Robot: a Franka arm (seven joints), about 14 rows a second.
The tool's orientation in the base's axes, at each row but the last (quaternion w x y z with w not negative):
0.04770 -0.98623 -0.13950 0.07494
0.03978 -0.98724 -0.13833 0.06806
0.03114 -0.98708 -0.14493 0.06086
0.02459 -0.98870 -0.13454 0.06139
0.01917 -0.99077 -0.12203 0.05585
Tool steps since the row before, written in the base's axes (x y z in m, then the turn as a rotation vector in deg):
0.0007 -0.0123 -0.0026 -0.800 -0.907 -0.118
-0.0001 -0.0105 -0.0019 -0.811 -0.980 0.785
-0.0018 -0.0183 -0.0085 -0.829 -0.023 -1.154
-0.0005 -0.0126 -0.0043 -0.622 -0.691 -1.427
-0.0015 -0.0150 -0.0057 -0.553 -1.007 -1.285
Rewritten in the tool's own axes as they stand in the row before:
-0.0025 0.0123 0.0015 -1.000 0.667 0.179
-0.0028 0.0102 0.0013 -1.142 0.646 -0.716
-0.0061 0.0177 0.0079 -0.666 -0.121 1.249
-0.0034 0.0123 0.0039 -0.617 0.595 1.472
-0.0045 0.0145 0.0055 -0.643 0.910 1.315

